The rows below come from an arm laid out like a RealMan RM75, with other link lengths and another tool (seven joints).
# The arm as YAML. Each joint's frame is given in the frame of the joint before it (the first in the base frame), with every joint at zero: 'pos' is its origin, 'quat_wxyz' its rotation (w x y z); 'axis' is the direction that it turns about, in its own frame. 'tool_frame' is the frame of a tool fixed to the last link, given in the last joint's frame.
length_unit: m
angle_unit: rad
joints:
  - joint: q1
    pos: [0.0, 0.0, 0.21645]
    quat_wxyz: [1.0, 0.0, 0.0, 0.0]
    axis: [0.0, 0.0, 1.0]
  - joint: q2
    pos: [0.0, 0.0, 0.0]
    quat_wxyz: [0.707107, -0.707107, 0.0, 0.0]
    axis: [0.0, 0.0, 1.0]
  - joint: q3
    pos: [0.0, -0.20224, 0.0]
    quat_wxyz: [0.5, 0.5, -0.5, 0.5]
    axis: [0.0, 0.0, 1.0]
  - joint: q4
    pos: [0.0, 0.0, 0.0]
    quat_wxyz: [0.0, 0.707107, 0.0, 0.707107]
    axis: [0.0, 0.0, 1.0]
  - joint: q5
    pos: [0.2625, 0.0, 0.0]
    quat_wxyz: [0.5, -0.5, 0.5, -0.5]
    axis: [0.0, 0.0, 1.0]
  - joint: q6
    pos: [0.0, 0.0, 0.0]
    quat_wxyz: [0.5, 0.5, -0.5, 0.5]
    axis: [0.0, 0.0, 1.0]
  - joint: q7
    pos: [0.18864, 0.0, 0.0]
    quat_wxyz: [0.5, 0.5, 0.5, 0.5]
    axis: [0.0, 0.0, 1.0]
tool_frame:
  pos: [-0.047, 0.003, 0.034]
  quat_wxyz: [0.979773, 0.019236, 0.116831, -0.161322]
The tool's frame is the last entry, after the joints.
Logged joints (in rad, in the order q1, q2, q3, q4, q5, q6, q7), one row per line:
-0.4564, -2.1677, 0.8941, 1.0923, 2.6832, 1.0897, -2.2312
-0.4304, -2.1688, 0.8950, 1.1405, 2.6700, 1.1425, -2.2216
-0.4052, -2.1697, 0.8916, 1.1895, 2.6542, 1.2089, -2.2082
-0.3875, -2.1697, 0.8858, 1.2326, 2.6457, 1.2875, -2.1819
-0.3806, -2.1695, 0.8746, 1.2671, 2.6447, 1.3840, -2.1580
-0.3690, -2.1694, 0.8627, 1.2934, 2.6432, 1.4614, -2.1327
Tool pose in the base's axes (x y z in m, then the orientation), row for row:
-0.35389, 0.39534, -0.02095, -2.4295, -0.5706, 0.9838
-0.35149, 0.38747, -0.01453, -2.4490, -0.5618, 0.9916
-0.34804, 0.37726, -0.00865, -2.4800, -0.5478, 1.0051
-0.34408, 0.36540, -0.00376, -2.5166, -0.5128, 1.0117
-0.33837, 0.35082, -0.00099, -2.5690, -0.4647, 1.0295
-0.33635, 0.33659, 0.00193, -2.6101, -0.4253, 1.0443
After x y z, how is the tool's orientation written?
As angles about the fixed x, y, z axes (roll, pitch, yaw), in radians.
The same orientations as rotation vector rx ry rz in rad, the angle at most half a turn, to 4 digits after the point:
-1.8714, -1.2818, -0.1869
-1.8882, -1.2905, -0.1868
-1.9140, -1.3059, -0.1864
-1.9623, -1.3149, -0.1713
-2.0238, -1.3384, -0.1477
-2.0718, -1.3599, -0.1271

